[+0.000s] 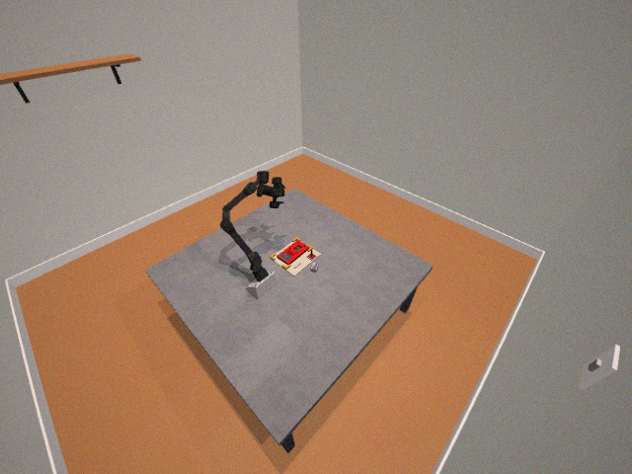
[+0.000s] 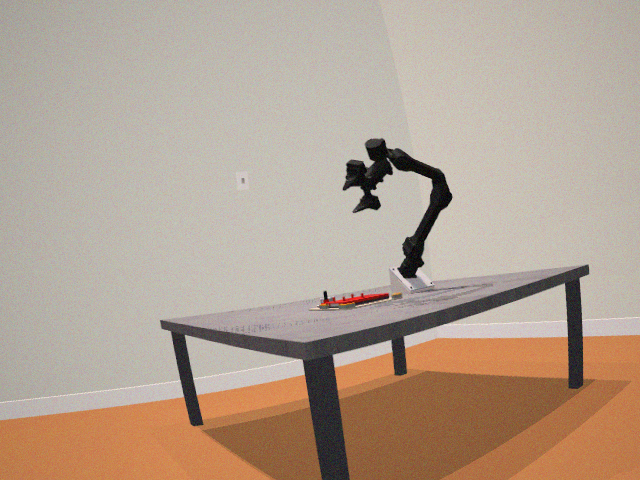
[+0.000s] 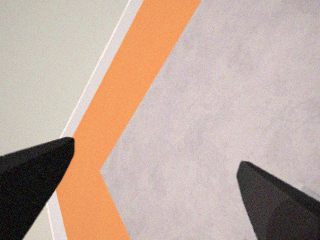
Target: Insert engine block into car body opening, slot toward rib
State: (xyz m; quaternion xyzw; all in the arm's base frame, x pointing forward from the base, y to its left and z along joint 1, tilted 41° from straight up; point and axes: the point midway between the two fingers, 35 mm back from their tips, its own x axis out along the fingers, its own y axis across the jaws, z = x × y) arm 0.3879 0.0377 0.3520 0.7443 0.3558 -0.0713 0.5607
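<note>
Now: gripper tip 370 mm to the left of the grey engine block, 330 mm above it and 80 mm past it.
</note>
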